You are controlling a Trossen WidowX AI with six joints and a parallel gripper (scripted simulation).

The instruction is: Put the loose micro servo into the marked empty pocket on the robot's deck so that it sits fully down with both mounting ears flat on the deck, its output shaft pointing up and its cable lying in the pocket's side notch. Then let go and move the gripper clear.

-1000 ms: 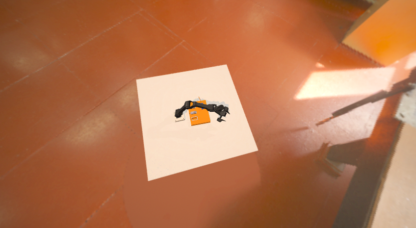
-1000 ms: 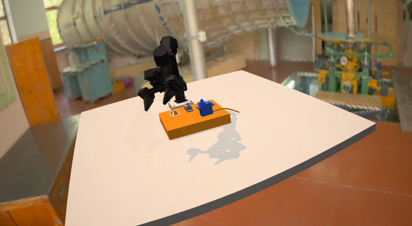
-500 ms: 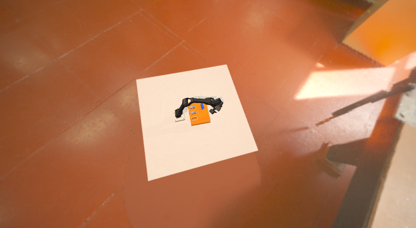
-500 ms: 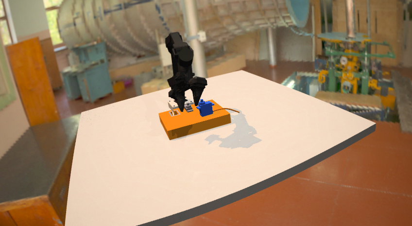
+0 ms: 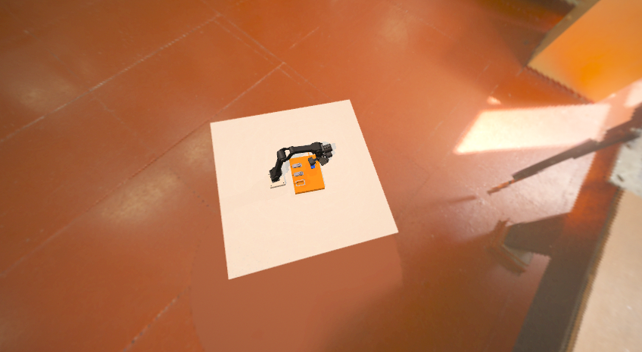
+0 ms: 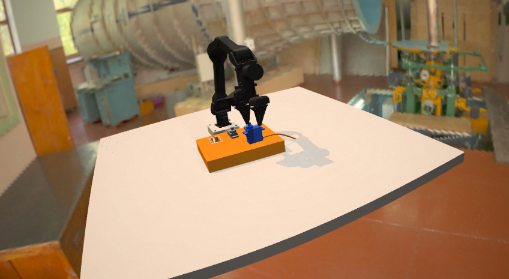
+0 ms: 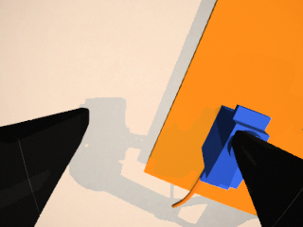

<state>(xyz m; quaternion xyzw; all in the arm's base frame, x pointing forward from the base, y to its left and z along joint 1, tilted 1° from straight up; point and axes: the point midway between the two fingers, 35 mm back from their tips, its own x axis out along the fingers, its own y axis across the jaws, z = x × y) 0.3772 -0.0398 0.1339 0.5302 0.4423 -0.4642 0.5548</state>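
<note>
Now: gripper tip 11 cm above the orange deck, 9 cm past it and 2 cm to the left of it.
</note>
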